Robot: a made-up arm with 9 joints. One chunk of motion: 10 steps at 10 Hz.
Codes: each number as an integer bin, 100 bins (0 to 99) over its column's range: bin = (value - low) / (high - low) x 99, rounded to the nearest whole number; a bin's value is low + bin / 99 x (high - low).
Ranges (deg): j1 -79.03..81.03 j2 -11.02..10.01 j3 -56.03..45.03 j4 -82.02..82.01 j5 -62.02..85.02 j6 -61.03..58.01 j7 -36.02..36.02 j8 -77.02..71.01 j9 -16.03..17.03
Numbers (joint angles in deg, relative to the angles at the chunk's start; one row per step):
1: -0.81 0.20 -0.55 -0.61 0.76 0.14 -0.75 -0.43 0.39
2: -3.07 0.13 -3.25 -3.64 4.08 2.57 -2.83 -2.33 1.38
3: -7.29 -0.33 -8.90 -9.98 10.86 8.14 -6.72 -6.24 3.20
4: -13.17 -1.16 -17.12 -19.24 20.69 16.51 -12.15 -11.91 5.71
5: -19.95 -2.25 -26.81 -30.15 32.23 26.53 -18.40 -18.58 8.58
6: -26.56 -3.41 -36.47 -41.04 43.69 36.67 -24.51 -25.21 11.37
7: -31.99 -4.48 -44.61 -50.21 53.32 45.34 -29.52 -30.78 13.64
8: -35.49 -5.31 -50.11 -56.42 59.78 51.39 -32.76 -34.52 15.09
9: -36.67 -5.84 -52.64 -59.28 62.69 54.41 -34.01 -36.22 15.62
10: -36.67 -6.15 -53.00 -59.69 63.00 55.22 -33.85 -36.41 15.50
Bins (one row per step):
1: 48 53 54 49 42 51 48 51 49
2: 47 52 52 47 45 53 46 50 52
3: 44 50 46 43 49 58 40 47 58
4: 41 46 38 38 56 64 33 44 65
5: 37 41 29 31 63 73 24 39 74
6: 32 36 19 25 71 81 16 35 82
7: 29 31 11 19 78 88 9 31 89
8: 27 27 6 15 82 93 4 28 93
9: 26 24 3 14 84 96 3 27 95
10: 26 23 3 13 84 97 3 27 94

